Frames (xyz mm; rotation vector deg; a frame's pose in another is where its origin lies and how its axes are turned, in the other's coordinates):
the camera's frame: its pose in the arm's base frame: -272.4 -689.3 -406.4 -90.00 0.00 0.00
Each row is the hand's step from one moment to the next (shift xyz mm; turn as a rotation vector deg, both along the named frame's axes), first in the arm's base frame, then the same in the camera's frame.
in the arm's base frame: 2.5 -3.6 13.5 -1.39 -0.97 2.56
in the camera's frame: 2.5 -13.5 -3.6 -1.39 -2.56 -0.97
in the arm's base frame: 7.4 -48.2 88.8 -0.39 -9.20 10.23
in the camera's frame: 7.4 -88.8 -48.2 -0.39 -10.23 -9.20
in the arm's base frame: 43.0 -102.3 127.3 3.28 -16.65 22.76
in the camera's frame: 43.0 -127.3 -102.3 3.28 -22.76 -16.65
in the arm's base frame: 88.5 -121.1 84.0 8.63 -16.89 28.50
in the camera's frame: 88.5 -84.0 -121.1 8.63 -28.50 -16.89
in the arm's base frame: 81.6 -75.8 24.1 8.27 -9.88 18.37
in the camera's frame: 81.6 -24.1 -75.8 8.27 -18.37 -9.88
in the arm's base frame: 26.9 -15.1 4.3 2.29 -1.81 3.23
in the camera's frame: 26.9 -4.3 -15.1 2.29 -3.23 -1.81
